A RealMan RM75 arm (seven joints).
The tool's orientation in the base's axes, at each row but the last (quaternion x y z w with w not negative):
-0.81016 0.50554 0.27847 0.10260
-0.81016 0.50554 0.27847 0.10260
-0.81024 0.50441 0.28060 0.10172
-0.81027 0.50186 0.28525 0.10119
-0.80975 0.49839 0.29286 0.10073
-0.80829 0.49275 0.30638 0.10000
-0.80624 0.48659 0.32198 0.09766
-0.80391 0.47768 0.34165 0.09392
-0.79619 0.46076 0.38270 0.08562
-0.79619 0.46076 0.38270 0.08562
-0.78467 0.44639 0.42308 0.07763
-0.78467 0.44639 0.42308 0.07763
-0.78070 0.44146 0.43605 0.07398
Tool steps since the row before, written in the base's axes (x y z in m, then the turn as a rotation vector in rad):
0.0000 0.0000 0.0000 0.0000 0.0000 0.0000
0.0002 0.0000 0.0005 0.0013 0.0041 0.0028
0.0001 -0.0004 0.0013 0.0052 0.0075 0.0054
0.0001 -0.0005 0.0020 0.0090 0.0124 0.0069
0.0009 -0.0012 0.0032 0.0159 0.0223 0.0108
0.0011 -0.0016 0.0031 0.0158 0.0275 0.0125
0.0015 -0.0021 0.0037 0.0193 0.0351 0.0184
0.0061 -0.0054 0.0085 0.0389 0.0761 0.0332
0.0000 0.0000 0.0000 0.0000 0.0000 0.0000
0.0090 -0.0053 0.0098 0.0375 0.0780 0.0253
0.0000 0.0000 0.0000 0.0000 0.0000 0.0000
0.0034 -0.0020 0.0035 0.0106 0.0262 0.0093
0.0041 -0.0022 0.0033 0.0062 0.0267 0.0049
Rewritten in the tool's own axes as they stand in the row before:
0.0000 0.0000 0.0000 0.0000 0.0000 0.0000
-0.0002 -0.0001 -0.0005 -0.0042 -0.0027 -0.0009
-0.0004 0.0003 -0.0013 -0.0070 -0.0074 -0.0029
-0.0007 0.0004 -0.0019 -0.0103 -0.0129 -0.0033
-0.0006 0.0002 -0.0035 -0.0176 -0.0231 -0.0045
-0.0003 0.0003 -0.0036 -0.0225 -0.0254 -0.0034
-0.0003 0.0004 -0.0045 -0.0305 -0.0313 -0.0059
0.0003 -0.0007 -0.0117 -0.0627 -0.0666 -0.0064
0.0000 0.0000 0.0000 0.0000 0.0000 0.0000
-0.0007 -0.0021 -0.0142 -0.0589 -0.0682 0.0007
0.0000 0.0000 0.0000 0.0000 0.0000 0.0000
-0.0005 -0.0005 -0.0052 -0.0209 -0.0212 0.0009
-0.0001 -0.0009 -0.0056 -0.0189 -0.0194 0.0066

